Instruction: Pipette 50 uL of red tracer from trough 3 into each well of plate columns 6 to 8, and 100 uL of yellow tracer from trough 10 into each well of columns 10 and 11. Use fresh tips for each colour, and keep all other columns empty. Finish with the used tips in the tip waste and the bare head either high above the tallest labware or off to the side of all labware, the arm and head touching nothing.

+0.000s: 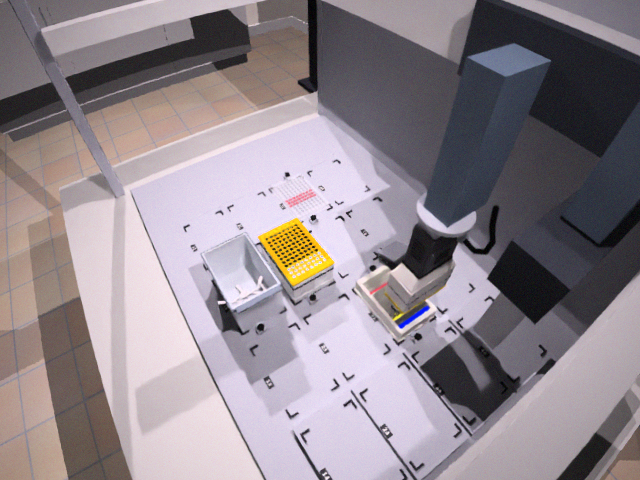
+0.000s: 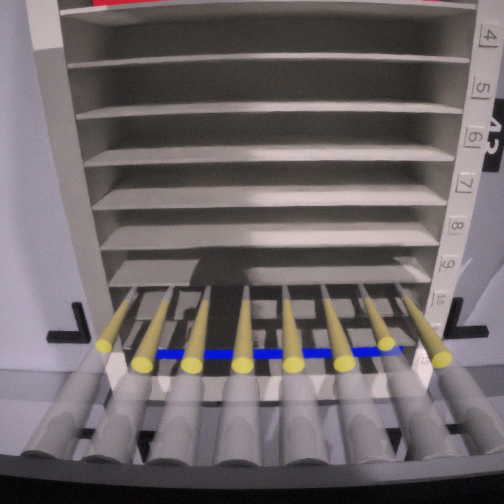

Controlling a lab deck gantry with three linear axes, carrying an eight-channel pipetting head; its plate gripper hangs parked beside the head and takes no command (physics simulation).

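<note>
The pipetting head [image 1: 419, 283] is low over the trough block [image 1: 364, 290] [image 2: 80, 200]. Its eight tips [image 2: 242, 332] hold yellow liquid, with the level lower in the leftmost and seventh tips; their ends are at trough 10, depth unclear. Red tracer [image 1: 378, 288] [image 2: 265, 2] shows in trough 3. The well plate [image 1: 310, 207] has a pink band of three columns [image 1: 300, 197]. The yellow tip rack [image 1: 266, 237] has white tips at its front end. The tip waste [image 1: 223, 273] holds loose white tips. The parked plate gripper's dark body [image 1: 527, 281] is at the right; its fingers cannot be made out.
Blue liquid [image 1: 414, 316] [image 2: 280, 354] lies in a trough near the block's front end. The blue-grey vertical arm [image 1: 478, 139] rises above the head. A second column [image 1: 604, 170] stands at the right. The dark side wall [image 1: 382, 103] bounds the deck at the back.
</note>
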